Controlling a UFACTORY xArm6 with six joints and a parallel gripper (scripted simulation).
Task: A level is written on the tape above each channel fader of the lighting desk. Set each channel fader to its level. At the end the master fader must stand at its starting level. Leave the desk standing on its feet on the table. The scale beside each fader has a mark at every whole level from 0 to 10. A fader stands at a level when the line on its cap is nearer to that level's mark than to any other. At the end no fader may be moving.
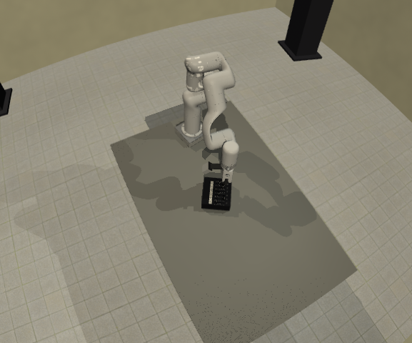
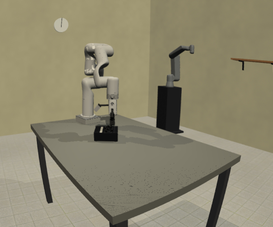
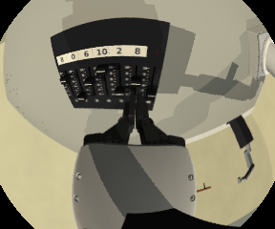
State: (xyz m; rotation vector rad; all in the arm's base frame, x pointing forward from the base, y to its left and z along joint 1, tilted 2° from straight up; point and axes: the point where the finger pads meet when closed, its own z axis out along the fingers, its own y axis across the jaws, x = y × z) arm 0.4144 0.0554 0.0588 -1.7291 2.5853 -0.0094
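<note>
Now: the master fader cap 3 cm below my hand and 2 cm behind it.
</note>
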